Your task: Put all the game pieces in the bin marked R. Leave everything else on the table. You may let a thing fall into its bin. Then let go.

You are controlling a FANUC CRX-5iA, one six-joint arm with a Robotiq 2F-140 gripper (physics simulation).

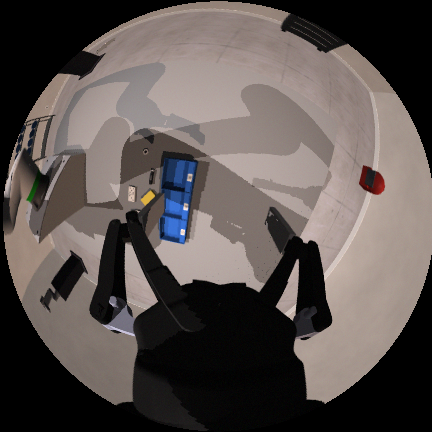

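Where they show: gripper, fingertip midpoint: (pixel 216 208); arm's base, link origin: (pixel 40 192).
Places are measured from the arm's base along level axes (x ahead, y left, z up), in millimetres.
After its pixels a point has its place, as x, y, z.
Observation:
My gripper (pixel 216 208) @[669, 116, 10] is wide open, with no object between its fingertips, high above the table. A blue three-compartment bin unit (pixel 193 167) @[604, 133, -179] stands left of centre. Each compartment bears a small white label, too small to read, so I cannot tell which is R. Left of the bins lie a pale block with dark dots (pixel 132 193) @[423, 8, -206], a yellow block (pixel 148 197) @[486, 10, -203], a narrow black item (pixel 152 176) @[488, 77, -206] and a small dark ring-like piece (pixel 145 151) @[448, 146, -206]. The left finger partly covers the area beside the lowest compartment.
The robot's grey base mount (pixel 64 187) @[126, 8, -96] stands at the far left. A red object (pixel 372 180) is at the far right. A dark slatted bench-like object (pixel 312 32) is at the top right, and a rack (pixel 46 137) is at the left edge. Shadows of the arm cross the table.

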